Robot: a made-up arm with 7 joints. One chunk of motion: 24 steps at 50 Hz.
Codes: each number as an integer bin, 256 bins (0 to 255) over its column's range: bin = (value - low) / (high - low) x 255, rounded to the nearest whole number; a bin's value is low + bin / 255 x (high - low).
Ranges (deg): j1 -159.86..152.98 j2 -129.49..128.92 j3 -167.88..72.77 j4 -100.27..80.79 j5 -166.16..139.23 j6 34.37..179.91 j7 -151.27..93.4
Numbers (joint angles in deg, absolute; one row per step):
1: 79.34 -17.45 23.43 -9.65 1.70 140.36 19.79
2: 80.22 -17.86 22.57 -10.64 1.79 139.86 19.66
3: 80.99 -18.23 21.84 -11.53 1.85 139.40 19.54
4: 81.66 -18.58 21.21 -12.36 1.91 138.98 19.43
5: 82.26 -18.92 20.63 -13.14 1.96 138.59 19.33
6: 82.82 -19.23 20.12 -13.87 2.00 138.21 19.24
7: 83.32 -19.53 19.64 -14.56 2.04 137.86 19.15
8: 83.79 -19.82 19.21 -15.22 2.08 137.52 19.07
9: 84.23 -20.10 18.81 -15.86 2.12 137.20 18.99
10: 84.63 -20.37 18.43 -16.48 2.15 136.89 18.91
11: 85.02 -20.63 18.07 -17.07 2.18 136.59 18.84
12: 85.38 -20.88 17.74 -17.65 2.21 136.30 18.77
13: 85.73 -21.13 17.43 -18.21 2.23 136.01 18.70
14: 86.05 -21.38 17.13 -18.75 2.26 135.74 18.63
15: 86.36 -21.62 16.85 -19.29 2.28 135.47 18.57
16: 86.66 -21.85 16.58 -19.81 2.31 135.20 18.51
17: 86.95 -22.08 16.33 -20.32 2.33 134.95 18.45
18: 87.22 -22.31 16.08 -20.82 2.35 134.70 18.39
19: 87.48 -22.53 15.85 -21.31 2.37 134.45 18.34
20: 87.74 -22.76 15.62 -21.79 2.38 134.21 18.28
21: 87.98 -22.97 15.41 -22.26 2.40 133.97 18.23
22: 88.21 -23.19 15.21 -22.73 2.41 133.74 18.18
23: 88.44 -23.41 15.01 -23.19 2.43 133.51 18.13
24: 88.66 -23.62 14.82 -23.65 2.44 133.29 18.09
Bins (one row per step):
1: 195 111 203 128 140 186 178
2: 196 110 202 126 140 185 178
3: 196 110 201 125 140 184 178
4: 197 109 200 124 140 183 178
5: 197 109 200 123 140 183 178
6: 198 109 199 122 140 182 178
7: 198 109 199 121 140 181 178
8: 199 108 198 120 140 181 178
9: 199 108 198 119 141 180 177
10: 199 108 197 118 141 180 177
11: 200 107 197 117 141 179 177
12: 200 107 197 116 141 179 177
13: 200 107 196 116 141 178 177
14: 200 107 196 115 141 178 177
15: 201 106 196 114 141 177 177
16: 201 106 195 113 141 177 177
17: 201 106 195 113 141 176 177
18: 201 106 195 112 141 176 177
19: 202 106 195 111 141 175 177
20: 202 105 194 111 141 175 177
21: 202 105 194 110 141 175 177
22: 202 105 194 109 141 174 177
23: 202 105 194 109 141 174 177
24: 203 104 194 108 141 173 177

